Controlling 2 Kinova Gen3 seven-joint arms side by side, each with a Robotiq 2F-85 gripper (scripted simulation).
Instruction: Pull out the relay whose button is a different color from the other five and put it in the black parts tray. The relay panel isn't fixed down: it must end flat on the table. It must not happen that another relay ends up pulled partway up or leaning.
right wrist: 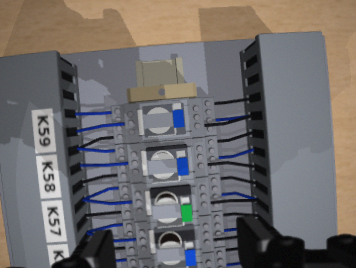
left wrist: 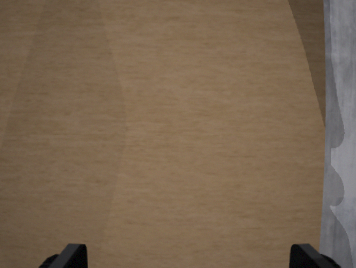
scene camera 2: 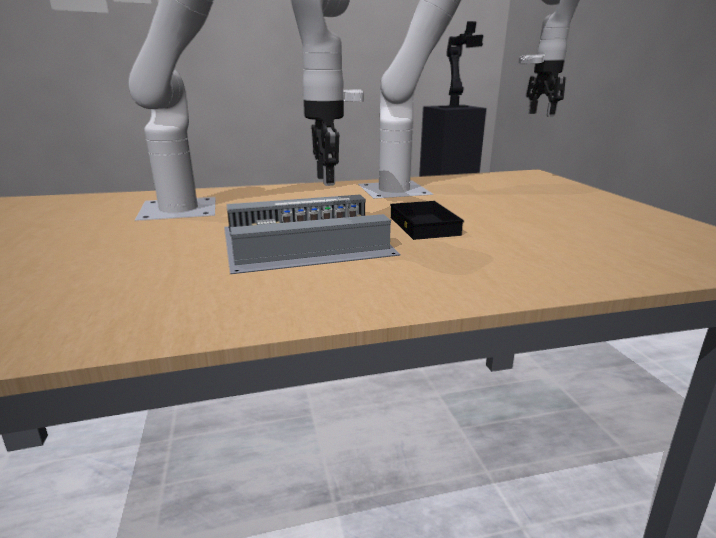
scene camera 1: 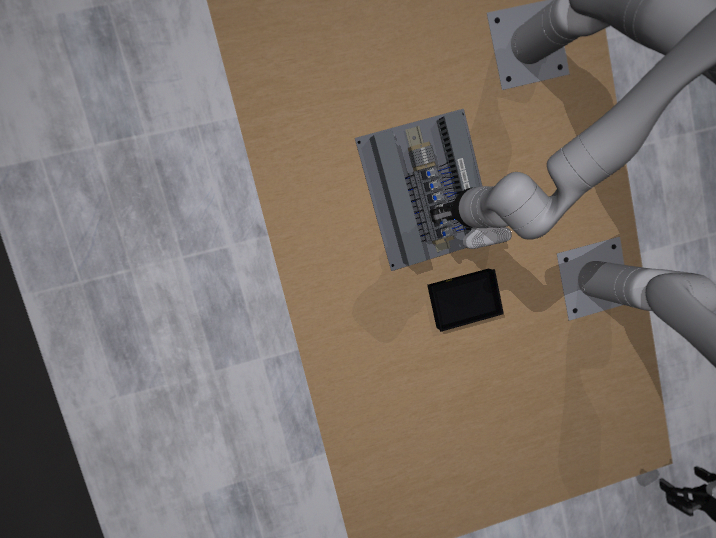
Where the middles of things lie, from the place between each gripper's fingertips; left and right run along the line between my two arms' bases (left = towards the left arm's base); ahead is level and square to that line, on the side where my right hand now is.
Scene:
Now: right hand (scene camera 2: 325, 181) 10 cm above the relay panel (scene camera 1: 409, 235) and 5 cm to the left of it. Also, from my right hand: black parts tray (scene camera 1: 473, 297): 23 cm to the left, 12 cm below.
I see my left gripper (scene camera 2: 541, 114) 30 cm short of the black parts tray, 53 cm to the left of it and 18 cm above it. Also, from my left hand: relay panel: 30 cm ahead, 80 cm to the right, 17 cm below.

